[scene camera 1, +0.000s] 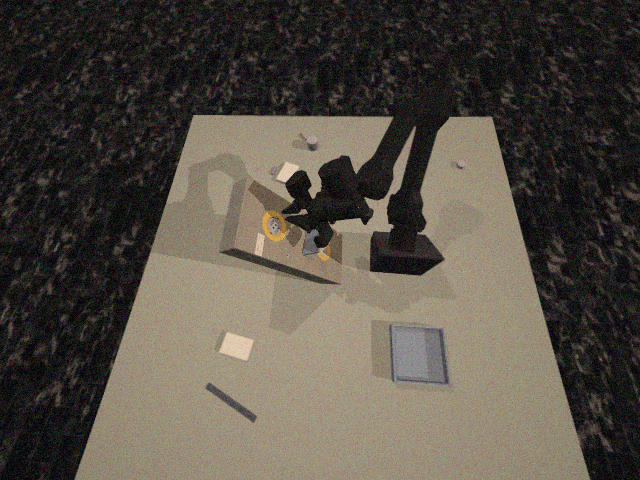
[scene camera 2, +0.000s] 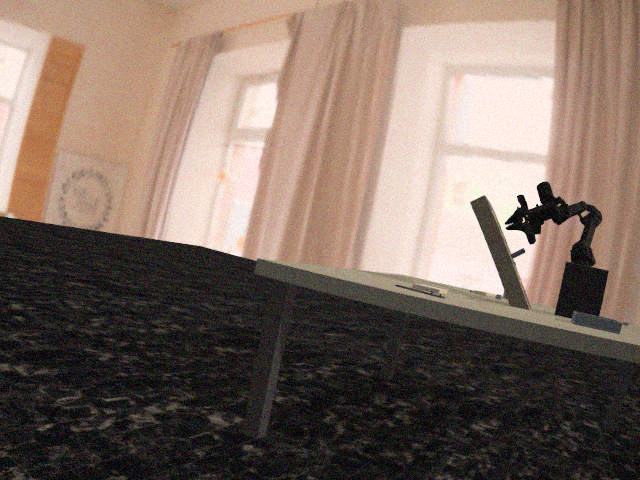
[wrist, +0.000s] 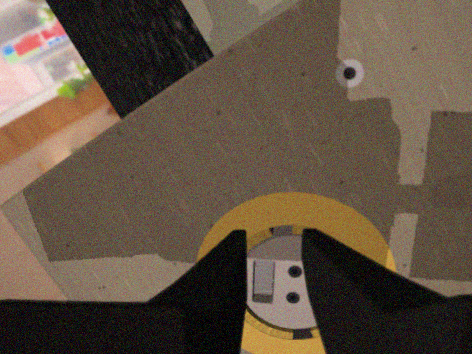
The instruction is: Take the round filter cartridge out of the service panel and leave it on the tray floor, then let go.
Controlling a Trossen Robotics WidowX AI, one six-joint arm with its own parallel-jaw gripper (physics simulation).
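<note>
The round grey filter cartridge sits in its yellow ring on the tilted service panel. The wrist view shows one raised grip block and two dark holes on its face; the fingers cover its sides. My gripper is open by a narrow gap, with nothing between the fingers. Its tips are in front of the panel, near the cartridge; the second scene view shows them apart from the panel. The blue-grey tray stands on the table.
A blue-grey piece juts from the panel's lower part, beside a smaller yellow ring. Two pale blocks, a dark bar, a grey cylinder and a small pale knob are on the table.
</note>
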